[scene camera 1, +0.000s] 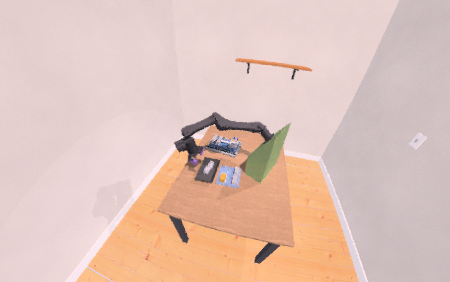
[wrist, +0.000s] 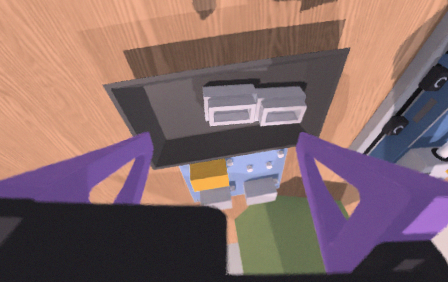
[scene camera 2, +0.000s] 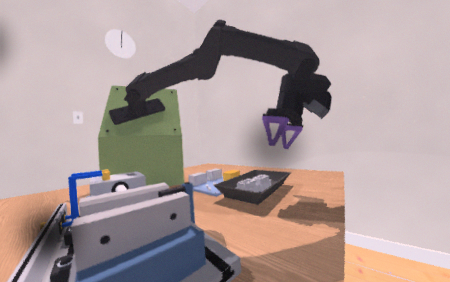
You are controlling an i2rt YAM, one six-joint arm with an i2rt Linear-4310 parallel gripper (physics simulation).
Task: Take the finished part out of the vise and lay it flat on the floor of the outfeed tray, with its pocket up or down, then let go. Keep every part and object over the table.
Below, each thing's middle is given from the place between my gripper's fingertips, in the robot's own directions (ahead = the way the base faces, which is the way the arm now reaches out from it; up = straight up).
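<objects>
Looking at the yellow block (wrist: 212,174), I find my hand 18 cm past it, 7 cm to the right of it and 11 cm above it. Going by their middles, the yellow block is the nearest to my hand of the things named here. The blue plate (wrist: 237,173) is 23 cm behind my hand, 3 cm to the left of it and 13 cm below it.
</objects>
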